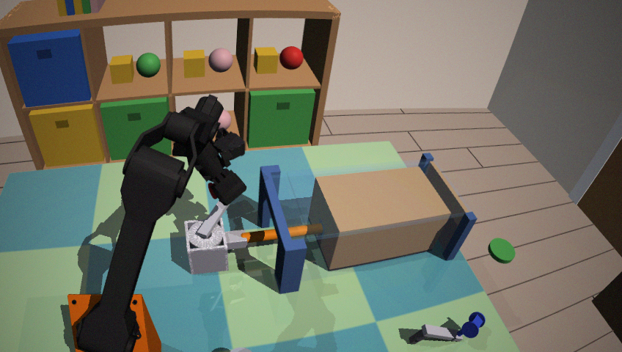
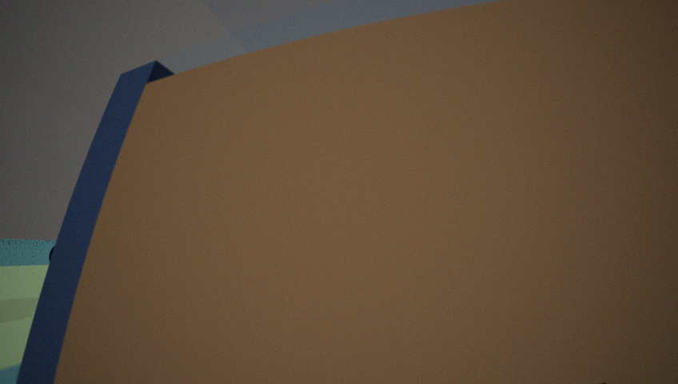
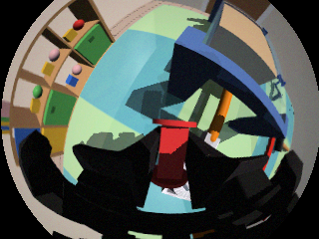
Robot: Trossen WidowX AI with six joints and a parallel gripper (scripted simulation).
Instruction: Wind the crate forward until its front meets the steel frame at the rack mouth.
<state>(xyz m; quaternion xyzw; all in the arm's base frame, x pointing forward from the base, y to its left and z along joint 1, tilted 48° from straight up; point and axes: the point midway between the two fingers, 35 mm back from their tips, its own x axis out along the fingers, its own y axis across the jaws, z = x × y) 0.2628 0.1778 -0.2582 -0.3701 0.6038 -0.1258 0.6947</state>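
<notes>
Now: gripper tip 40 mm past the crank handle, 30 mm to the left of it and 30 mm above it. Round my gripper tip: blue frame (80 mm ahead, 100 mm to the right, 30 mm below); then red knob (20 mm behind); then grey winch (90 mm behind, 90 mm to the right, 100 mm below).
</notes>
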